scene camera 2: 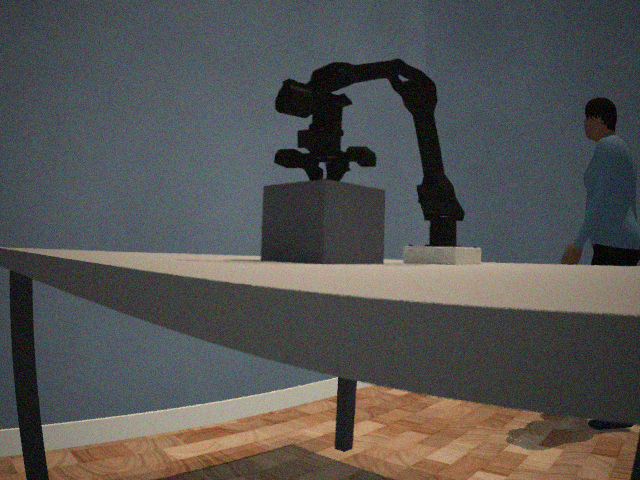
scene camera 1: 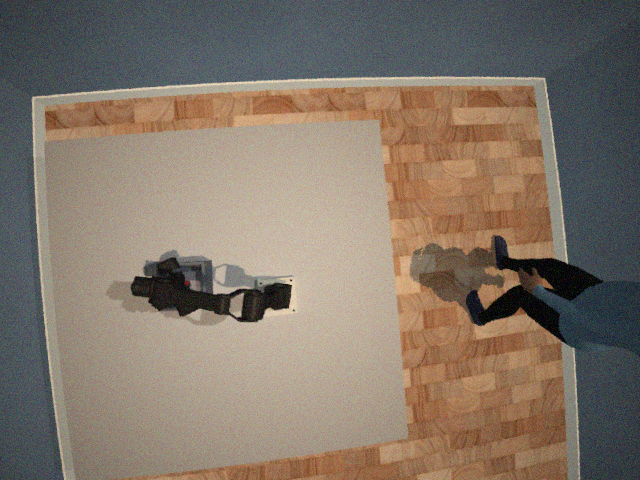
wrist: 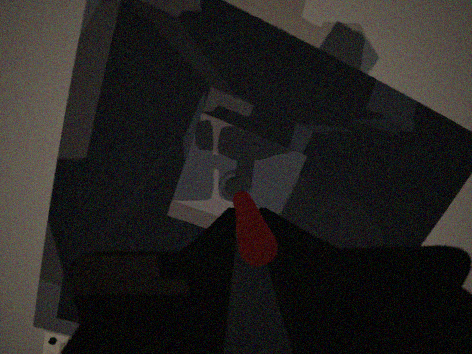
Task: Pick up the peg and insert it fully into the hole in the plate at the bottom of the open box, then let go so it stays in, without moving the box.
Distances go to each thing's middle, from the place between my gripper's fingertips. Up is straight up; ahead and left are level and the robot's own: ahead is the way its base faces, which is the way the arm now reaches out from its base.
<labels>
The grey box (wrist: 381, 170) lies 4 cm below my hand. Also, from my hand: pale plate (wrist: 267, 171) 7 cm below; red peg (wrist: 257, 245) right at my hand.
</labels>
